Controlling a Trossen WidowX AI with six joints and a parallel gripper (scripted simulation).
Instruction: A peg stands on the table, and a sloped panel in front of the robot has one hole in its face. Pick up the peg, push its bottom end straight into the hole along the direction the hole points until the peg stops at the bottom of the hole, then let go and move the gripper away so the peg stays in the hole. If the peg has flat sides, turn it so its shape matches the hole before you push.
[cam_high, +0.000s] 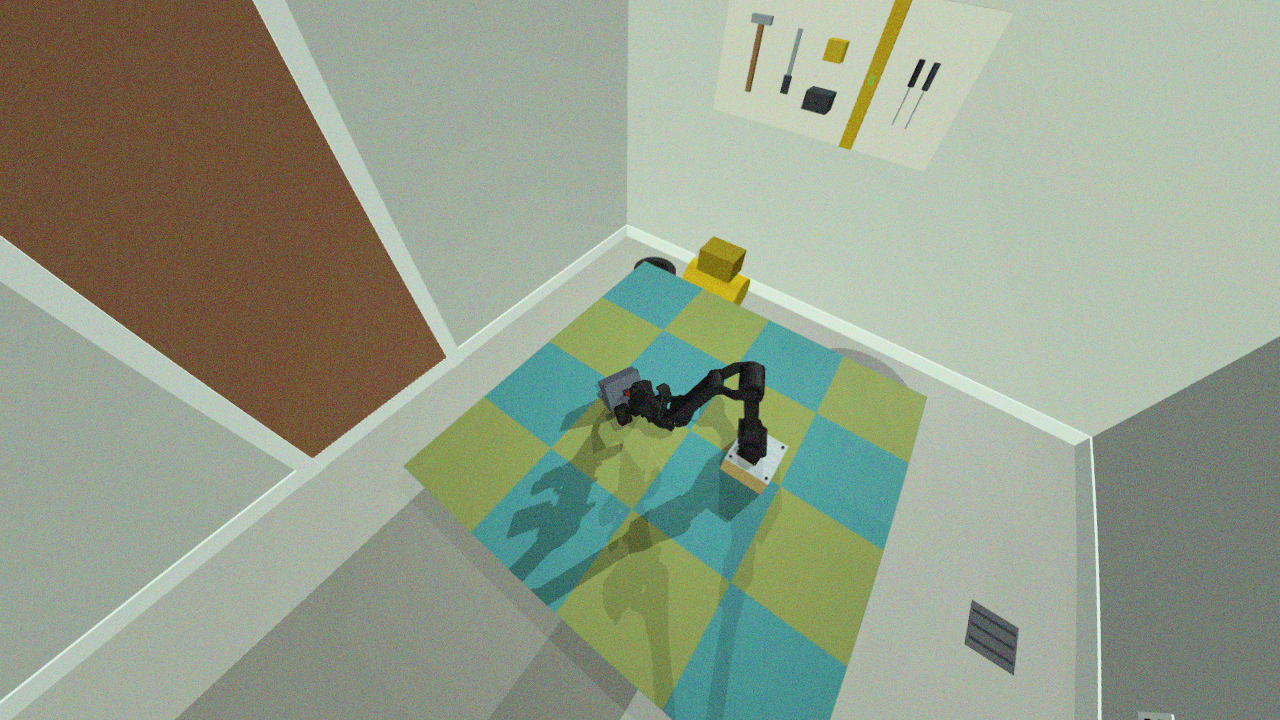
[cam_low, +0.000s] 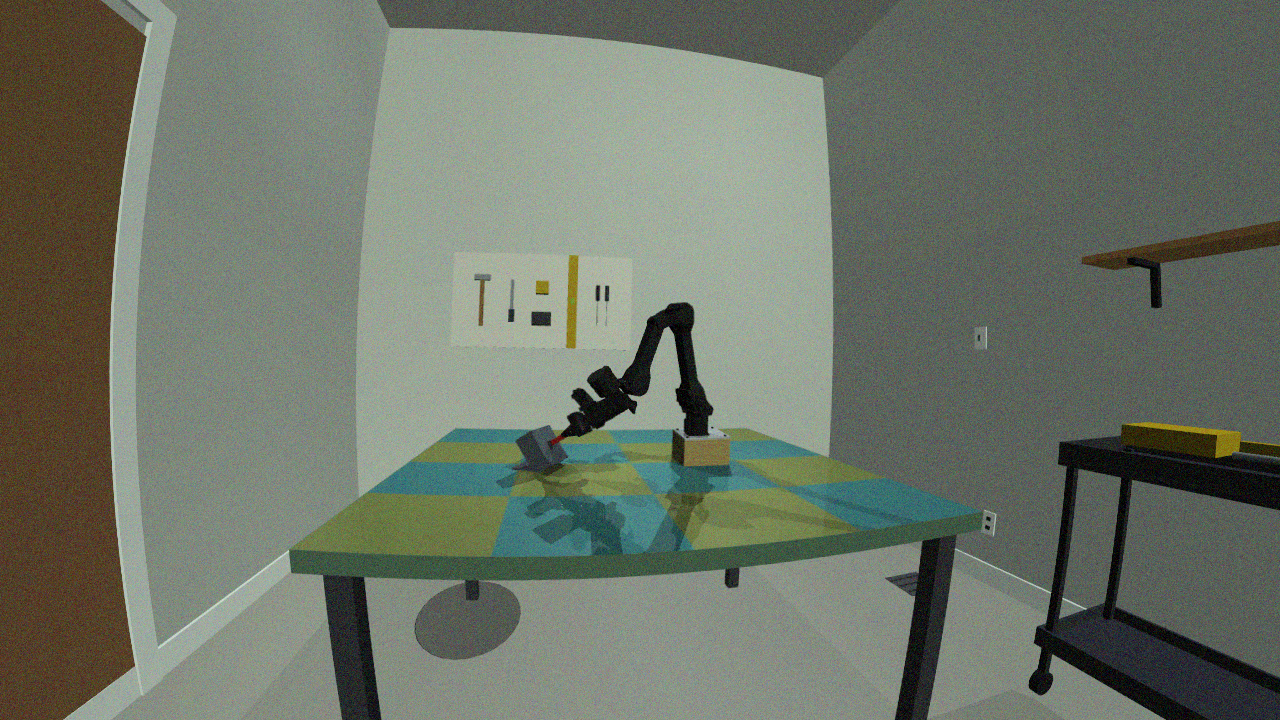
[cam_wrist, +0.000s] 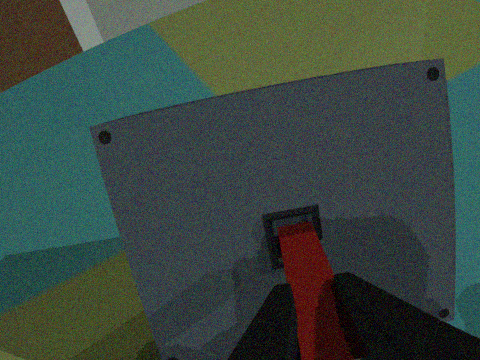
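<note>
Now: the grey sloped panel 60 mm ahead of my gripper tip, 40 mm below it and 20 mm to the right of it. From my gripper tip the other things lie so: red square-sided peg: 10 mm to the left, 10 mm behind, 10 mm above.
</note>
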